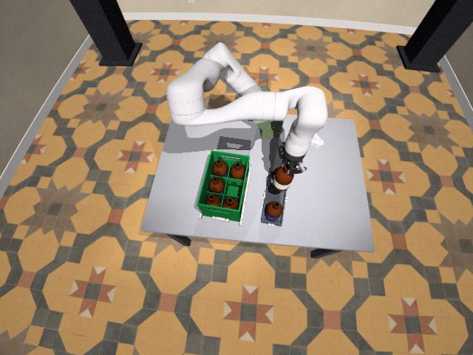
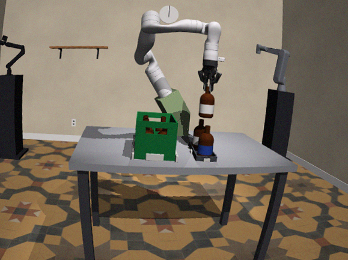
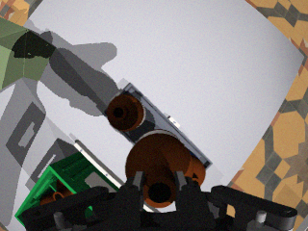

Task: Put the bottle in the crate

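My hand is 70 mm above the brown bottle. The rest, counted from my hand: tray: 320 mm below; then white-label bottle: 250 mm below, 90 mm behind, 10 mm to the left; then crate: 250 mm to the right, 250 mm below, 10 mm behind.
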